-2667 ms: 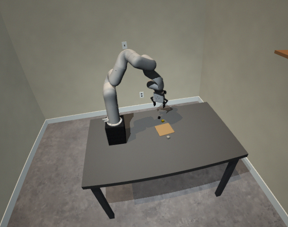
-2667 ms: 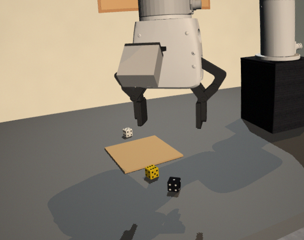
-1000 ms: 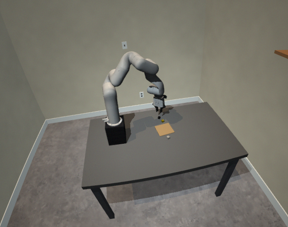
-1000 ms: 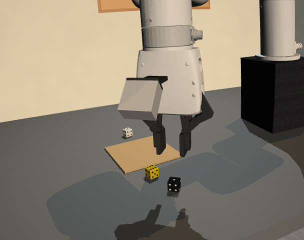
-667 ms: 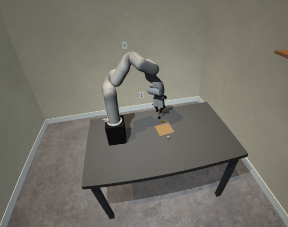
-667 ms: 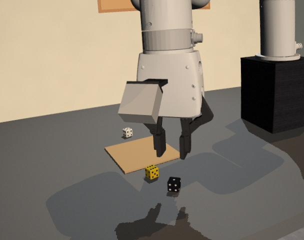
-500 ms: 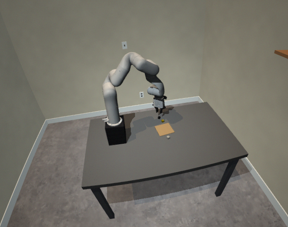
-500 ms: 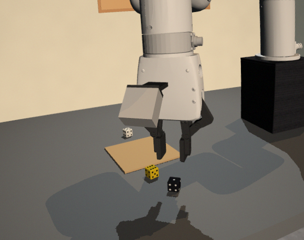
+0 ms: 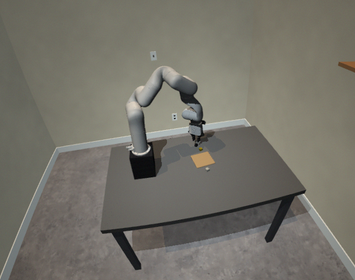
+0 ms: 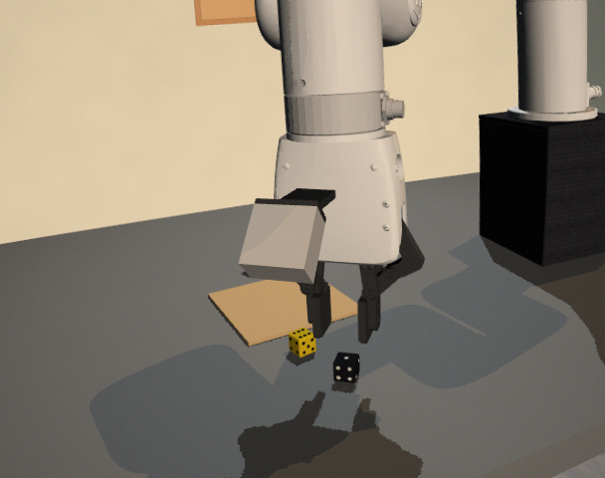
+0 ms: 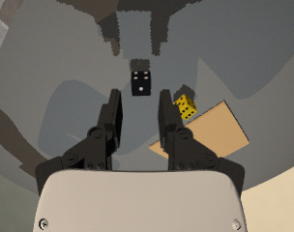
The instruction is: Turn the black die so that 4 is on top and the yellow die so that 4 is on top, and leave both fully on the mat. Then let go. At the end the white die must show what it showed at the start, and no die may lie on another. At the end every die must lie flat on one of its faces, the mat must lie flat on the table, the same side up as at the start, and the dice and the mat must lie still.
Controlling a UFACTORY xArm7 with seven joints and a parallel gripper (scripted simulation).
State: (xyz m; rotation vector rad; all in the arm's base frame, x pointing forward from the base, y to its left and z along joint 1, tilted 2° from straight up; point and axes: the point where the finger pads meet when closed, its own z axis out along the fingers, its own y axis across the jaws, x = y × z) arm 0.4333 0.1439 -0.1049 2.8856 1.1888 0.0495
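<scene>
Now: hand 60 mm above the black die. From my hand the other things lie so: tan mat 170 mm to the right, 70 mm below, 10 mm behind; yellow die 70 mm to the right, 60 mm below, 10 mm ahead; white die 290 mm to the right, 60 mm below, 20 mm behind.
</scene>
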